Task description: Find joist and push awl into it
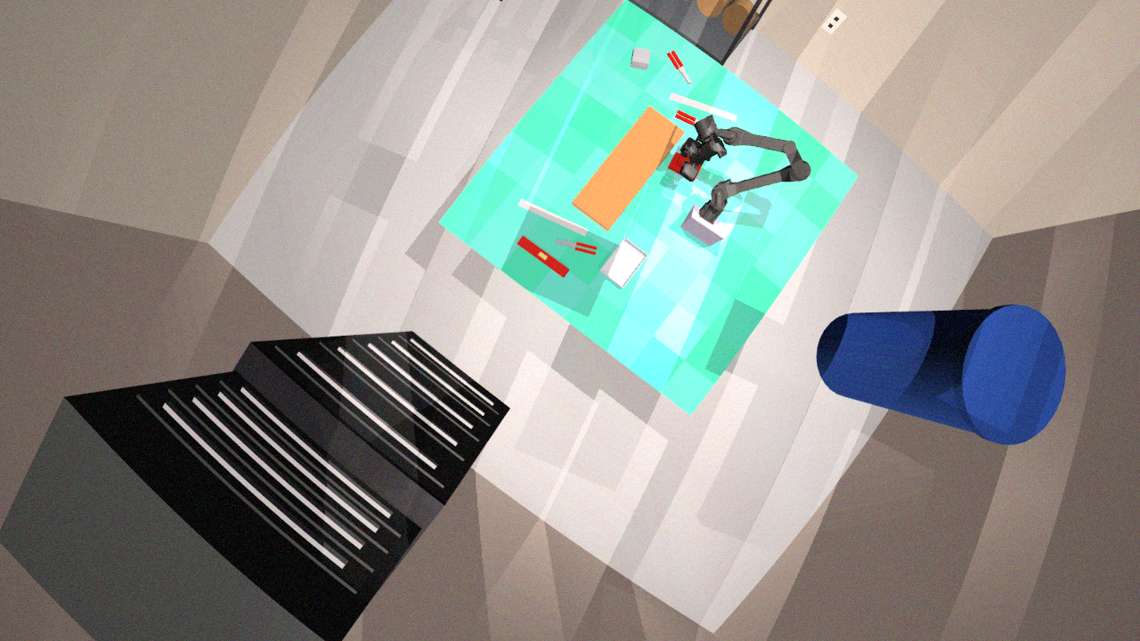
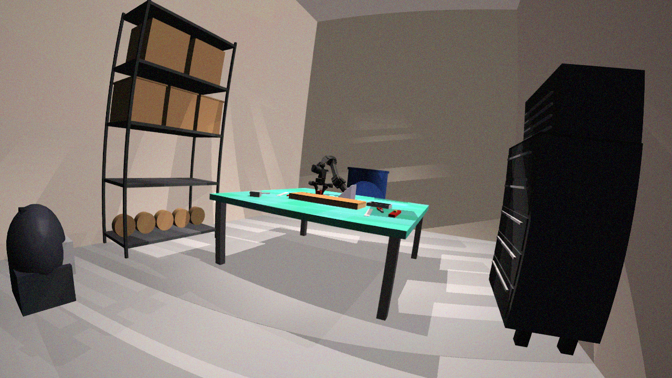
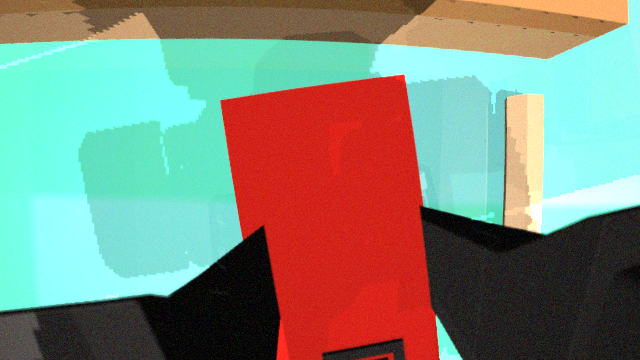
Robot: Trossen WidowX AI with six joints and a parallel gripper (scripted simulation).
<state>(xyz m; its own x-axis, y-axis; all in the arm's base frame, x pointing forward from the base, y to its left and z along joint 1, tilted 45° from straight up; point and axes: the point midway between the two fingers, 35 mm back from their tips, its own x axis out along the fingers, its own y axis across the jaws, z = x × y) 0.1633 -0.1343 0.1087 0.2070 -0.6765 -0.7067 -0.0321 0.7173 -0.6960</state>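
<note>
Right now the awl is 30 mm behind my gripper tip, 90 mm to the right of it and 20 mm below it. Also, from my gripper tip: red stud finder (20 mm behind, 20 mm above); then grey block (380 mm ahead, 340 mm to the right, 10 mm below); then white tray (20 mm ahead, 480 mm to the left, 10 mm below).
</note>
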